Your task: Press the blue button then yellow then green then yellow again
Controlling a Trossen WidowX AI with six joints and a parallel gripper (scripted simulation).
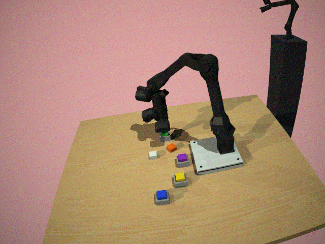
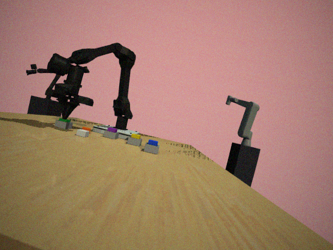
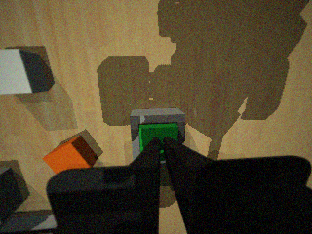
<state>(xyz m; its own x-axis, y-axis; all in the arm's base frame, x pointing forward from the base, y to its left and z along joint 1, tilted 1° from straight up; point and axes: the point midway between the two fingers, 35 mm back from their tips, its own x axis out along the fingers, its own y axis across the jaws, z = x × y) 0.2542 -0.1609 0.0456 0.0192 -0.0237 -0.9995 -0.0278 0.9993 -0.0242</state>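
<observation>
Now: the green button 10 mm below my gripper tip. Round my gripper tip: grey block (50 mm ahead, 120 mm to the left, 20 mm below); then purple button (70 mm behind, 180 mm to the left); then orange block (30 mm behind, 90 mm to the left, 20 mm below).
</observation>
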